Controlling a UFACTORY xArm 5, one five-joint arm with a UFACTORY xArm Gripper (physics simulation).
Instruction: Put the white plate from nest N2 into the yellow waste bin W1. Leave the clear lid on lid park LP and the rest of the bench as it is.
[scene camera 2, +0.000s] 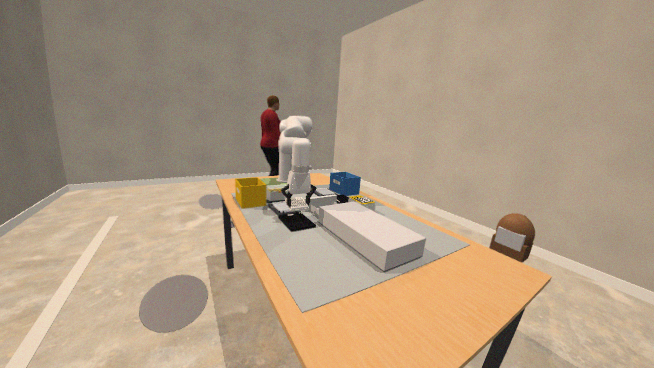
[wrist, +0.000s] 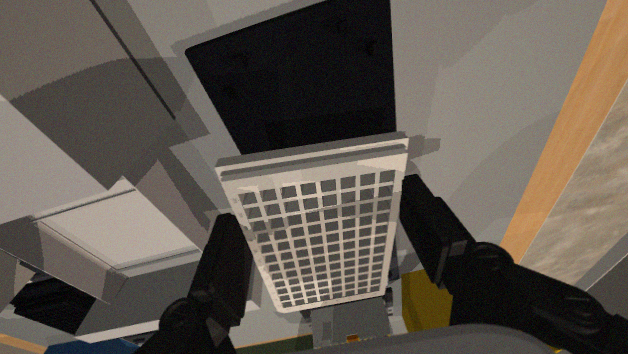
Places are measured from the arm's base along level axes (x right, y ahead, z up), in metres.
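Pixels of known places: gripper, fingertip midpoint: (scene camera 2: 298, 205) (wrist: 320, 214); arm's base, link origin: (scene camera 2: 285, 180).
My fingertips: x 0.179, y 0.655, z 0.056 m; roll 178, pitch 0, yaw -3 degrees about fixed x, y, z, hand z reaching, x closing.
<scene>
For each thing: its top centre in the pictures, then the offset to it from my fingertips. Level surfaces: height alone.
- white plate, top centre: (wrist: 327, 262) (scene camera 2: 296, 201) dx -0.004, dy -0.028, dz +0.011 m
- flat black nest, top centre: (wrist: 320, 146) (scene camera 2: 296, 218) dx +0.007, dy +0.001, dz -0.063 m
- yellow waste bin, top centre: (scene camera 2: 249, 181) dx +0.142, dy -0.356, dz +0.035 m
- grey mat, surface height: dz -0.085 m
- blue bin, top centre: (scene camera 2: 345, 174) dx -0.504, dy -0.360, dz +0.035 m
- yellow-topped rack, top centre: (scene camera 2: 361, 198) dx -0.372, dy +0.000, dz -0.008 m
- wooden table, surface height: dz -0.088 m
The white plate (scene camera 2: 299, 202) (wrist: 320, 235), a gridded well plate, is held level between the two black fingers of my gripper (scene camera 2: 299, 200) (wrist: 320, 214), which is shut on its long sides. The plate hangs above the bench, apart from the flat black nest (scene camera 2: 297, 222) (wrist: 305, 80), which has no plate on it. No nest label is readable. The yellow waste bin (scene camera 2: 251, 193) (wrist: 426, 300) stands at the left table edge, behind and left of the gripper in the scene view. The clear lid and its park cannot be made out clearly.
A long white box (scene camera 2: 372, 232) lies right of the nest on the grey mat (scene camera 2: 310, 280). A blue bin (scene camera 2: 345, 184) (wrist: 92, 347) and a yellow-topped rack (scene camera 2: 363, 200) stand back right. A person in red (scene camera 2: 270, 127) is behind the arm, beyond the wooden table (scene camera 2: 425, 300).
</scene>
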